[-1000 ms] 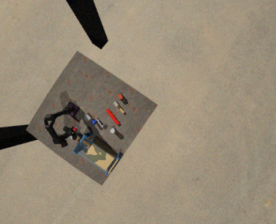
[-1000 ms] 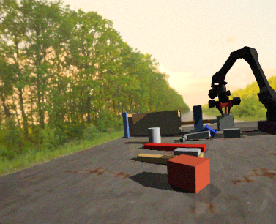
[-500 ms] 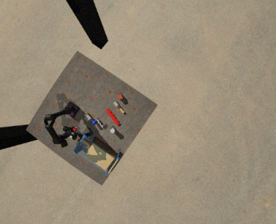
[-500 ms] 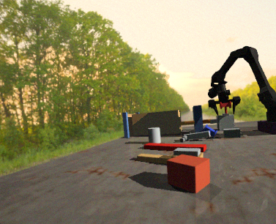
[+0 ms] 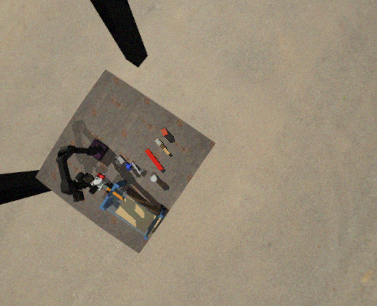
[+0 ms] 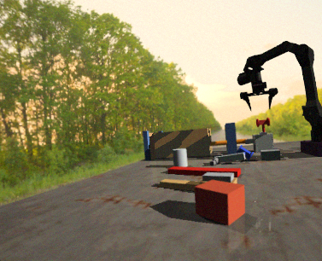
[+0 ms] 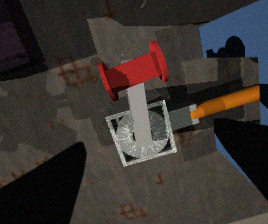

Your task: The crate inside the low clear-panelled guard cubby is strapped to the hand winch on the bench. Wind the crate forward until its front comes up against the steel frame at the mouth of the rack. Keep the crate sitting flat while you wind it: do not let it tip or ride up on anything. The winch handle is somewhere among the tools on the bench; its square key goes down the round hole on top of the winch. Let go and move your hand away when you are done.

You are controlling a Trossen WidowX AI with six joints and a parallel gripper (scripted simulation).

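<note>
My gripper tip is 40 mm to the right of the red knob and 80 mm above it. The rest, counted from my gripper tip: winch handle with red grip 110 mm below; dark block 20 mm ahead, 200 mm to the left, 190 mm below; winch 20 mm behind, 70 mm to the right, 180 mm below.
</note>
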